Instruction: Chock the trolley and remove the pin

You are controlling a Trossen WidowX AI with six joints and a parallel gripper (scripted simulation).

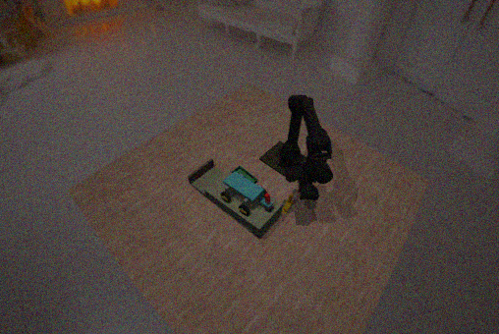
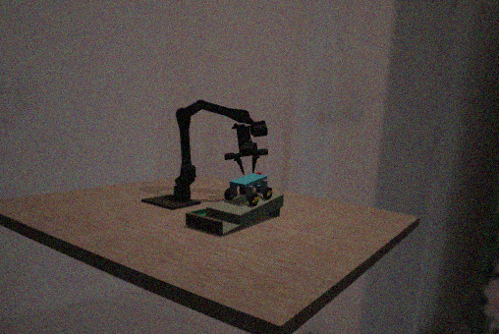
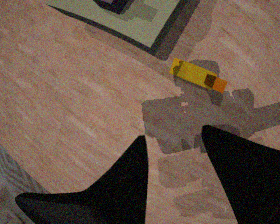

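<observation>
My gripper tip is now 120 mm above the yellow chock, 40 mm to the left of it and 10 mm past it. Also, from my gripper tip: grey-green ramp: 210 mm to the right, 100 mm ahead, 90 mm below; then red-headed stop pin: 90 mm to the right, 90 mm ahead, 10 mm below; then trolley: 200 mm to the right, 100 mm ahead, 30 mm below.
</observation>
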